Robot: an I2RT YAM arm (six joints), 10 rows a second.
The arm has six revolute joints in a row. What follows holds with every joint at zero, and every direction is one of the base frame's.
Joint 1 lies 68 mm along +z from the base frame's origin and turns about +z.
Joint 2 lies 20 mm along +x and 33.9 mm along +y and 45.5 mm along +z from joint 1 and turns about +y.
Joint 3 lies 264 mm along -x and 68.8 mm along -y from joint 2 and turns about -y.
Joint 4 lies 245 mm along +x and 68.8 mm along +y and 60 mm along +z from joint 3 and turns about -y.
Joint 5 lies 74 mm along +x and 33.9 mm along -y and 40.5 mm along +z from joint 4 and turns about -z.
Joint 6 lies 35.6 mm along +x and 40.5 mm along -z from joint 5 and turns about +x.
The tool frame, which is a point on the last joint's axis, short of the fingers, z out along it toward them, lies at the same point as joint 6; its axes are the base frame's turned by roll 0, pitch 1.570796 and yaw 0 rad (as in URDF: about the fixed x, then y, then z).
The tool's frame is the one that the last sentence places.
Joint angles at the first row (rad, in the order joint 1, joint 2, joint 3, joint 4, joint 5, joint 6):
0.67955 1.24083 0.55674 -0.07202 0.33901 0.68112
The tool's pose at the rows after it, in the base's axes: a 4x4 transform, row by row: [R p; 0 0 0 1], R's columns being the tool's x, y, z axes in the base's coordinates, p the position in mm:
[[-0.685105 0.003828 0.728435 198.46], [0.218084 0.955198 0.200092 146.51], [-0.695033 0.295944 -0.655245 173.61], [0 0 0 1]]
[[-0.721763 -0.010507 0.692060 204.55], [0.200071 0.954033 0.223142 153.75], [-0.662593 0.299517 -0.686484 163.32], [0 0 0 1]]
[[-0.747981 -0.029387 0.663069 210.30], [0.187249 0.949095 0.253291 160.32], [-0.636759 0.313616 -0.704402 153.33], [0 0 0 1]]
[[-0.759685 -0.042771 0.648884 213.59], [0.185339 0.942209 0.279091 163.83], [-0.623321 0.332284 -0.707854 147.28], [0 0 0 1]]
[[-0.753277 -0.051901 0.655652 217.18], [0.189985 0.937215 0.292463 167.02], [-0.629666 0.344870 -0.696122 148.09], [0 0 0 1]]
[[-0.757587 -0.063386 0.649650 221.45], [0.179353 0.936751 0.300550 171.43], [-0.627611 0.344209 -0.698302 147.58], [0 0 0 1]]
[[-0.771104 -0.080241 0.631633 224.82], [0.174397 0.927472 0.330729 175.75], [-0.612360 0.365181 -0.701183 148.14], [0 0 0 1]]
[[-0.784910 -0.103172 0.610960 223.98], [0.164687 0.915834 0.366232 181.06], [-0.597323 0.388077 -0.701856 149.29], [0 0 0 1]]
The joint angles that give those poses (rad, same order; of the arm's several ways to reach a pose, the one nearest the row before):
0.67954 1.28532 0.55379 -0.02633 0.30693 0.68105
0.68107 1.35737 0.57061 -0.00475 0.26548 0.68415
0.68107 1.42323 0.58135 0.03488 0.22253 0.68414
0.67953 1.46019 0.58293 0.07189 0.19186 0.68567
0.67956 1.47568 0.59360 0.09500 0.18562 0.68417
0.68108 1.50170 0.61506 0.09811 0.17646 0.67649
0.68106 1.52014 0.63495 0.09820 0.14121 0.67800
0.69327 1.52630 0.64574 0.09667 0.10896 0.68416

